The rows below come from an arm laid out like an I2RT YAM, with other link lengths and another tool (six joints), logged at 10 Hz.
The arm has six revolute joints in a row. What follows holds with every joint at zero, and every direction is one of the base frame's. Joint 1 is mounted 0.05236 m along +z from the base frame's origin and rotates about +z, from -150 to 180 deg. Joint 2 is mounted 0.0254 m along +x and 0.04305 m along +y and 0.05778 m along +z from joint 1 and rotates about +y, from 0 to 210 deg. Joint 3 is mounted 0.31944 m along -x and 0.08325 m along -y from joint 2 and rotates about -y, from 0 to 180 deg. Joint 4 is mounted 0.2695 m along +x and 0.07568 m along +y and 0.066 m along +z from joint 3 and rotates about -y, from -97 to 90 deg. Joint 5 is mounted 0.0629 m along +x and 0.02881 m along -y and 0.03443 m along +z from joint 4 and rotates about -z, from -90 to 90 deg. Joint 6 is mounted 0.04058 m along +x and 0.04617 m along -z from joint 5 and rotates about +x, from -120 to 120 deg. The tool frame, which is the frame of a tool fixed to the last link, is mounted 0.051 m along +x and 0.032 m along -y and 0.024 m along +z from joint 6; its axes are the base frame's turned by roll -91.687, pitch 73.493 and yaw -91.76 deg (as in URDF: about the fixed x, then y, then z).
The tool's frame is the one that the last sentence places.
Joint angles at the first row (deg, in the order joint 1, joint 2, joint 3, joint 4, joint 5, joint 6):
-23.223, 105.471, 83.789, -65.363, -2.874, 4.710
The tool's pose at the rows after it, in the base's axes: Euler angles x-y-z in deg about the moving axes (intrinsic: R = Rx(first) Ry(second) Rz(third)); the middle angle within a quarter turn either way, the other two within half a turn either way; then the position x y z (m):
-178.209 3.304 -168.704 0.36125 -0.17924 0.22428
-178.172 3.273 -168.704 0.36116 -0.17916 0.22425
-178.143 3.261 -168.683 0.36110 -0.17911 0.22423
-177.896 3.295 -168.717 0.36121 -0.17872 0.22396
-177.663 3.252 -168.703 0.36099 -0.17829 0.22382
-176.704 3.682 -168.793 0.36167 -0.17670 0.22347
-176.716 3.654 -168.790 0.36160 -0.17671 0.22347
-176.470 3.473 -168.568 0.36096 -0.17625 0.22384
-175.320 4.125 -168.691 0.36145 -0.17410 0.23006
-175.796 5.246 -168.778 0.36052 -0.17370 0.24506
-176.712 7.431 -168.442 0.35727 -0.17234 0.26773
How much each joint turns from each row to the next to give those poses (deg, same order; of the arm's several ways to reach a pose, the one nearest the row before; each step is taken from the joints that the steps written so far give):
0.000, 0.000, 0.000, -0.132, -0.175, 0.000
0.001, 0.000, 0.000, -0.042, -0.022, 0.001
-0.001, 0.000, -0.001, -0.022, -0.022, 0.020
0.000, 0.022, 0.002, -0.045, -0.240, -0.021
-0.001, -0.001, -0.003, -0.130, -0.197, 0.021
0.001, -0.021, 0.003, -0.002, -1.049, -0.021
0.000, 0.000, -0.001, -0.020, 0.022, 0.000
0.000, 0.000, 0.110, -0.373, -0.154, 0.218
0.000, -0.306, 1.006, -1.158, -1.311, -0.021
0.000, -1.028, 1.702, -1.507, 0.001, 0.001
0.022, -1.902, 2.097, -1.617, -0.001, 0.502

